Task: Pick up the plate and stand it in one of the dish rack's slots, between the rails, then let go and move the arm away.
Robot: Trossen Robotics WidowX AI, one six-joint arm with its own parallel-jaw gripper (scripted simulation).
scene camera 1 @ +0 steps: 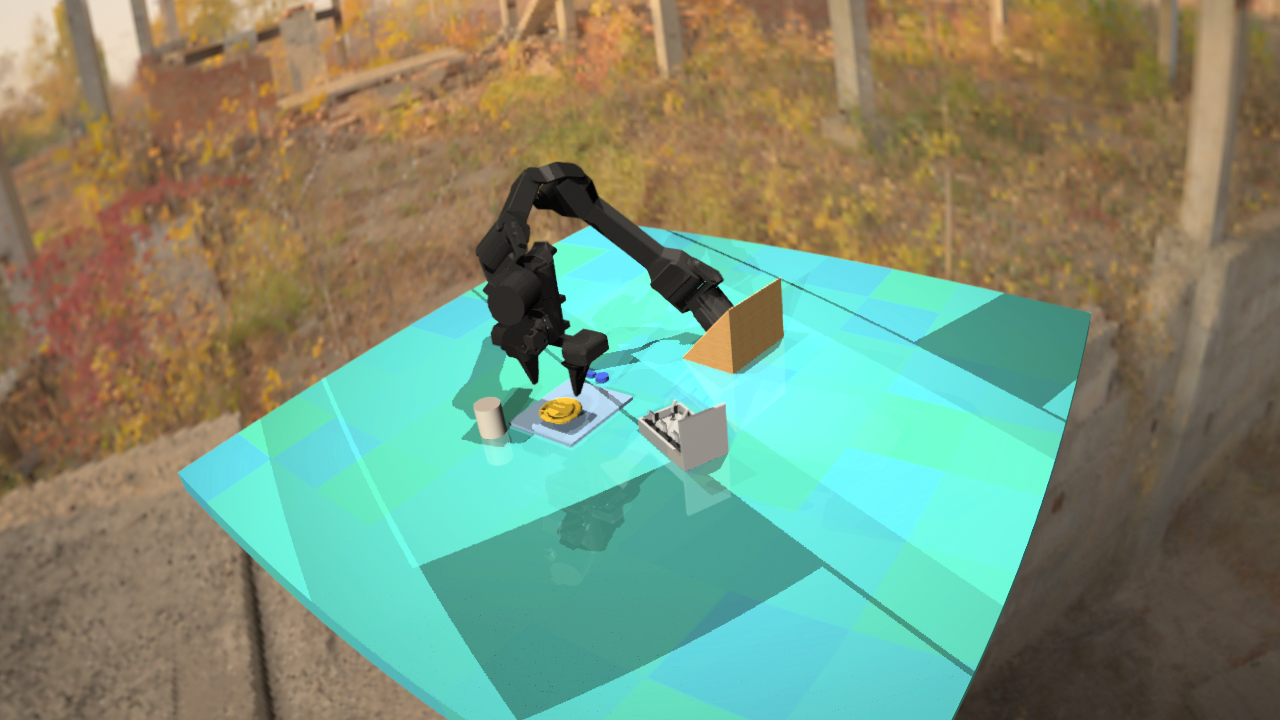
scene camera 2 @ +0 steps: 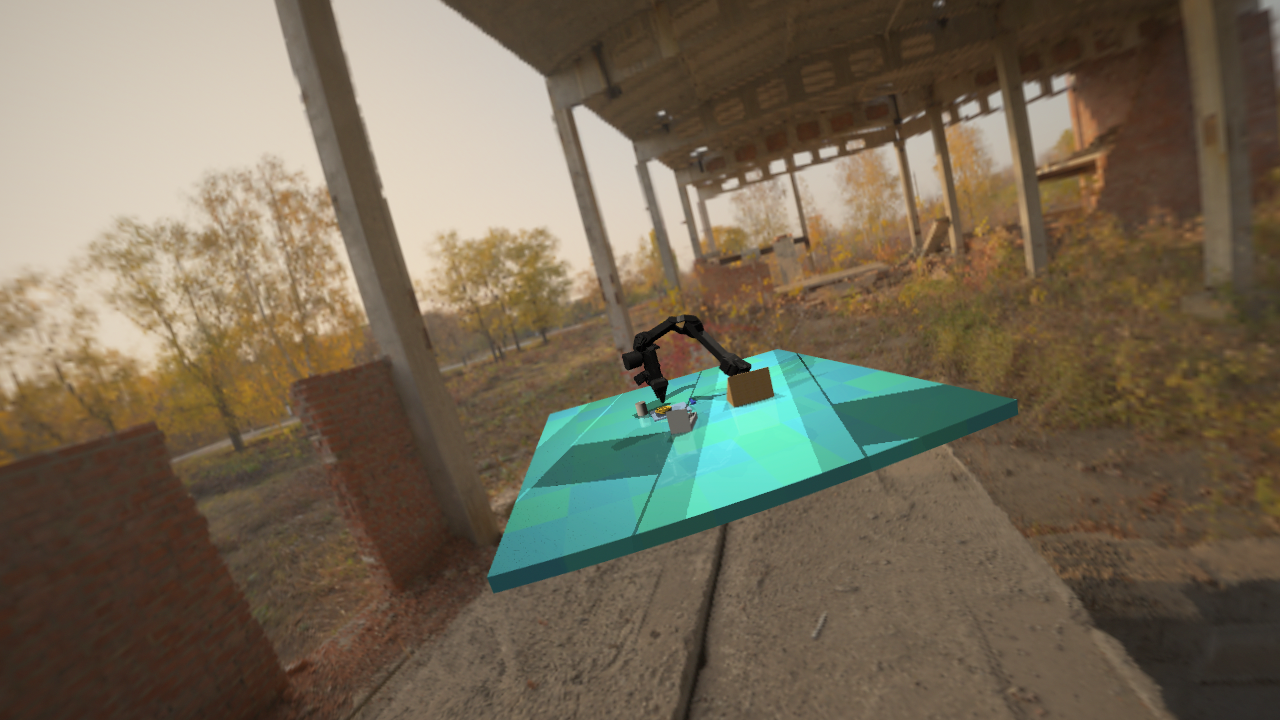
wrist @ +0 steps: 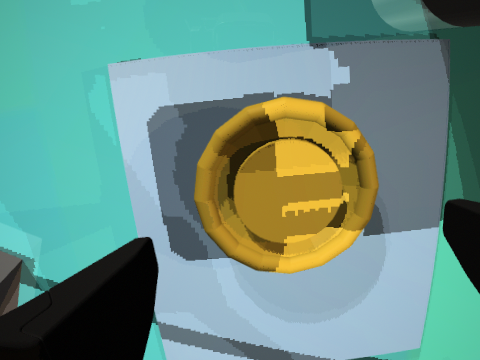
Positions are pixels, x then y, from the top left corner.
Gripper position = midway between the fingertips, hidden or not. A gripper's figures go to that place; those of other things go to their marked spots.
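Labels:
The gripper (scene camera 1: 556, 389) is 125 cm from the lens, and a cup (scene camera 1: 490, 418) is likewise 125 cm from the lens. A yellow plate (scene camera 1: 559, 411) is 126 cm from the lens, while a pale blue mat (scene camera 1: 598, 404) is 129 cm from the lens. A grey dish rack (scene camera 1: 688, 439) is 110 cm from the lens. The marked spots on the grey dish rack and the cup are 32 cm apart.

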